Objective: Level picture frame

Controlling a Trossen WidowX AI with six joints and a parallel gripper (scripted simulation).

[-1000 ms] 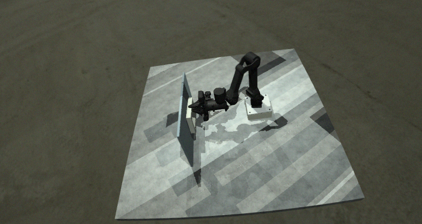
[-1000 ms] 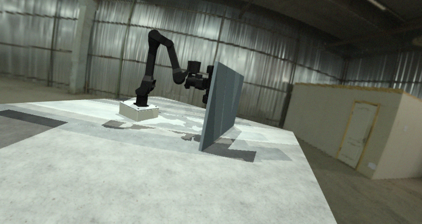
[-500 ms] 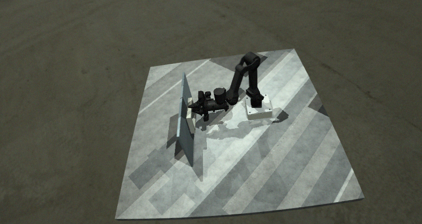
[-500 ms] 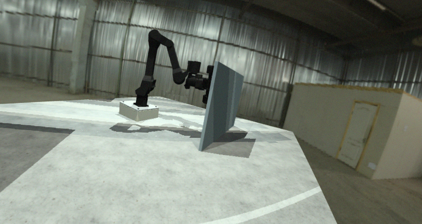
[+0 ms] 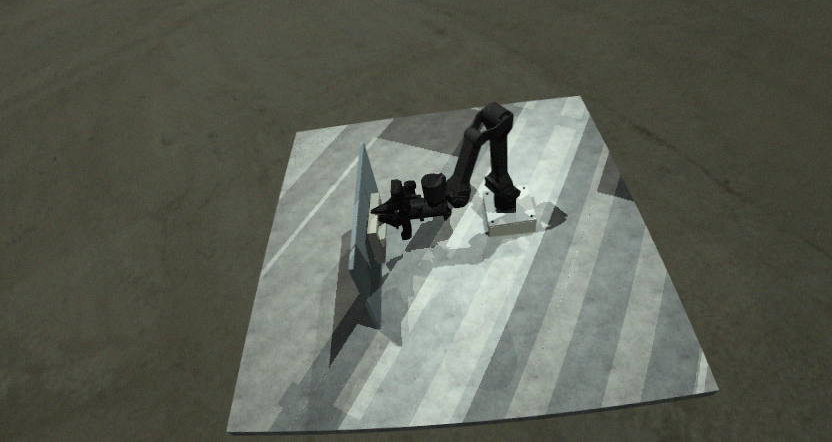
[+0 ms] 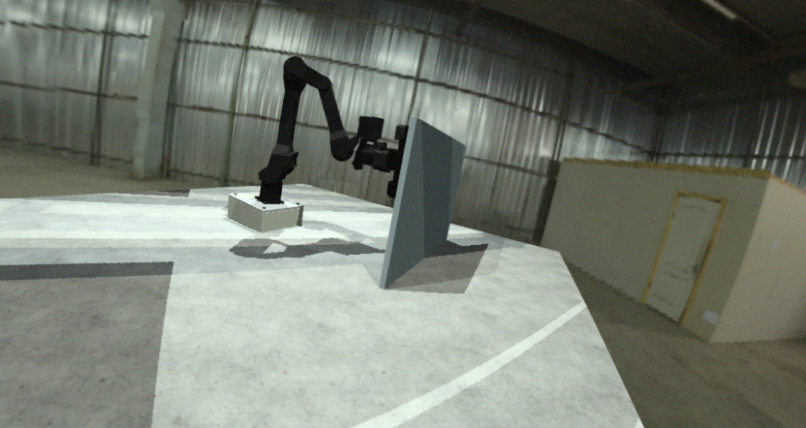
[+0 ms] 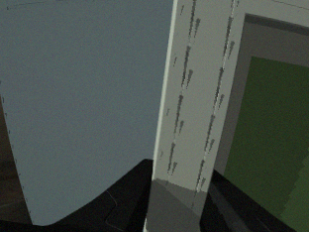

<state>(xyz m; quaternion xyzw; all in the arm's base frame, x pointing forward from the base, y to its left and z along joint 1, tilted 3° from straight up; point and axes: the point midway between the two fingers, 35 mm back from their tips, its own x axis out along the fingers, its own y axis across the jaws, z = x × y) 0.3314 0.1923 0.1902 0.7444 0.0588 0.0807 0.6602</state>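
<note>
Right now my gripper tip is 10 mm to the right of the picture frame and 50 mm above it. Also, from my gripper tip: grey-blue wall panel: 10 mm ahead, 10 mm to the left, 70 mm below.
</note>
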